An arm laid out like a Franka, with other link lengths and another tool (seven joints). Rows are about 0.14 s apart.
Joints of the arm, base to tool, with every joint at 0 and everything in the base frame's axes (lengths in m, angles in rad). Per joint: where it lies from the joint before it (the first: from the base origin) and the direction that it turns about. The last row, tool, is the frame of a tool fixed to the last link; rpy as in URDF.
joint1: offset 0 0 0.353 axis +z
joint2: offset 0 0 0 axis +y
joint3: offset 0 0 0.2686 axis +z
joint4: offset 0.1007 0 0 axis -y
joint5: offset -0.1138 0 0.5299 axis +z
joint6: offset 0 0 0 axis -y
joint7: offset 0.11 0 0 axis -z
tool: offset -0.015 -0.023 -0.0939 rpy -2.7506 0 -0.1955
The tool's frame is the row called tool.
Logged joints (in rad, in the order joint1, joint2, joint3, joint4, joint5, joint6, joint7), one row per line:
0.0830, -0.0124, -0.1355, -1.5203, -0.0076, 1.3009, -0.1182
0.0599, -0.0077, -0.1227, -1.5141, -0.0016, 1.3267, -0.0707
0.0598, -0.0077, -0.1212, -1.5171, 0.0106, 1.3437, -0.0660
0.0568, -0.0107, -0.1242, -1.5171, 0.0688, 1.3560, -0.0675
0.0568, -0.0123, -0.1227, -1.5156, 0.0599, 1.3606, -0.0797
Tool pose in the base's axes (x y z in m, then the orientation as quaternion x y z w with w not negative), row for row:
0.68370, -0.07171, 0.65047, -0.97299, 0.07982, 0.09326, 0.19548
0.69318, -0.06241, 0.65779, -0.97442, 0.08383, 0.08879, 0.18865
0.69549, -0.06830, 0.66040, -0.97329, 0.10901, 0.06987, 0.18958
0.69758, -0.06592, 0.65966, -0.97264, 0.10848, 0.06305, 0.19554
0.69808, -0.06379, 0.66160, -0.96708, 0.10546, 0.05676, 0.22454
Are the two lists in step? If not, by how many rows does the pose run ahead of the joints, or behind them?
The pose runs 1 row behind the joints: the pose in row i belongs to the joints in row i - 1.
